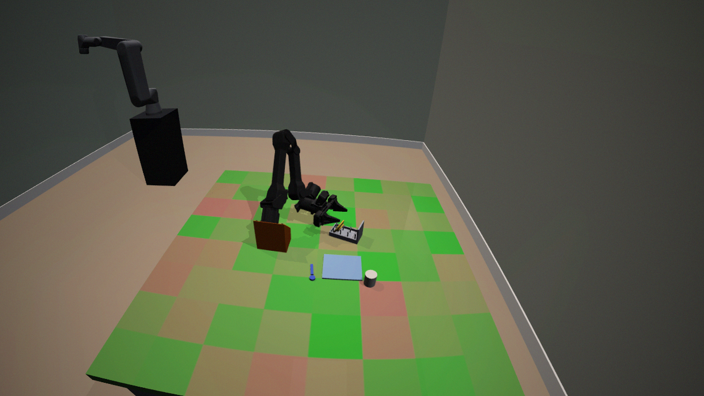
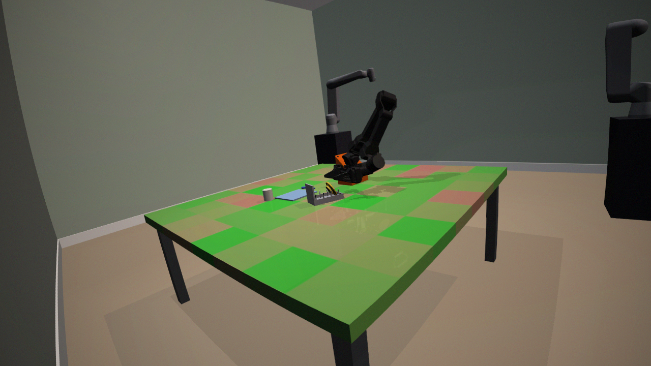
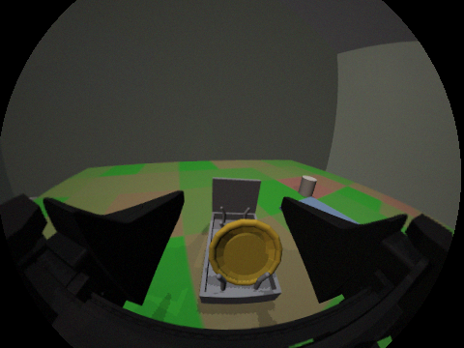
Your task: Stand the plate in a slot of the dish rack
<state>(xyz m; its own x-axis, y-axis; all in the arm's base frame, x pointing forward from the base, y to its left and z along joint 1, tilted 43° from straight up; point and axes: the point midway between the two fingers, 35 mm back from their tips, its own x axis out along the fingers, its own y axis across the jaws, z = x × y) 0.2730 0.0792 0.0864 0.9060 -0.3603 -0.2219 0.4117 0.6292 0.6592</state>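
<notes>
The yellow plate is 2 cm behind my gripper tip, 1 cm to the right of it and 5 cm below it. From my gripper tip the other things lie so: small blue spoon: 13 cm behind, 26 cm to the right, 9 cm below; then grey dish rack: 1 cm ahead, 2 cm to the right, 7 cm below; then light blue mat: 1 cm behind, 22 cm to the right, 9 cm below.
</notes>
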